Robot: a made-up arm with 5 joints. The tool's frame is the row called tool. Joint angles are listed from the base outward.
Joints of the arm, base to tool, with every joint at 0 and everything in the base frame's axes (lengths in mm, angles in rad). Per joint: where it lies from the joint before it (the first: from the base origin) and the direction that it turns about. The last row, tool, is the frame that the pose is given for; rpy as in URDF.
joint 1: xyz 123.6 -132.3 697 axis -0.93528 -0.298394 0.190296
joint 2: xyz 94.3 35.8 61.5 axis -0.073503 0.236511 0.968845
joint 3: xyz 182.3 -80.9 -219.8 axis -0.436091 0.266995 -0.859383
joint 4: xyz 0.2 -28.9 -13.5 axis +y
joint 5: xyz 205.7 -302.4 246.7 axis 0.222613 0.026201 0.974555
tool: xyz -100.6 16 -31.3 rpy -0.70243 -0.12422 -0.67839
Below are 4 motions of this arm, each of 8 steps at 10 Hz.
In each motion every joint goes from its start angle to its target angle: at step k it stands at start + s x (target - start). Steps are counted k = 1, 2, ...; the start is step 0. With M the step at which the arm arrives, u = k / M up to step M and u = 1 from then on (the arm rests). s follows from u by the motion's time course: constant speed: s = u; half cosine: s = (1 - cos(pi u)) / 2; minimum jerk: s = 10 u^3 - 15 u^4 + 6 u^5.
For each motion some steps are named. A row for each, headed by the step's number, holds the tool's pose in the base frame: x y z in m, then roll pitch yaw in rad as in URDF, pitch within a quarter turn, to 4 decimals.
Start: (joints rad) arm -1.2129 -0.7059 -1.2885 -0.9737 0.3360
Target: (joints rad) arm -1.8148 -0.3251 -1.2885 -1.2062 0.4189
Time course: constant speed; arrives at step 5
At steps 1, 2, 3, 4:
1: 0.1205 -0.1610 0.0727 1.1059 0.2737 -1.5458
2: 0.1340 -0.0757 0.0653 1.1450 0.3929 -1.5709
3: 0.1498 0.0107 0.0701 1.1788 0.5139 -1.6025
4: 0.1684 0.0959 0.0873 1.2047 0.6365 -1.6427

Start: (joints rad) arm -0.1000 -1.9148 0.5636 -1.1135 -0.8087
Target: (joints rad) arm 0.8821 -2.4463 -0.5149 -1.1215 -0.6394
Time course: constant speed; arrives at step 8
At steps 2, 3, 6, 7, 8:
2: -0.0288 -0.0142 0.6504 0.3422 0.1471 2.3106
3: -0.0469 -0.0213 0.5957 0.4611 0.3144 2.4019
6: -0.0682 -0.1185 0.4484 1.0353 0.6919 2.8310
7: -0.0649 -0.1715 0.4149 1.3053 0.7522 3.0318
8: -0.0573 -0.2311 0.3931 1.5966 0.7701 -3.0409

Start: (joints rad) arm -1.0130 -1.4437 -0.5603 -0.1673 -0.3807
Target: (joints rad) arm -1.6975 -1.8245 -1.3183 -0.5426 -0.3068
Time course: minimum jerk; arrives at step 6
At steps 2, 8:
2: -0.1905 -0.2767 0.4403 -0.7879 0.4274 -2.4936
8: -0.2952 -0.0627 0.5233 -0.6210 0.4286 -2.6594

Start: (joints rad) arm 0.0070 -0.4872 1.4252 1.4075 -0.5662
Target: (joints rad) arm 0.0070 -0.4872 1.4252 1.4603 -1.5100
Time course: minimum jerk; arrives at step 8
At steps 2, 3, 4, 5, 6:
2: 0.0536 -0.4259 0.6069 -2.2474 -0.3420 -3.0069
3: 0.0539 -0.4245 0.5902 -2.3122 -0.4928 -2.9790
4: 0.0508 -0.4216 0.5684 -2.4174 -0.6863 -2.9164
5: 0.0439 -0.4175 0.5475 -2.5648 -0.8709 -2.8063
6: 0.0361 -0.4137 0.5327 -2.7296 -1.0004 -2.6672

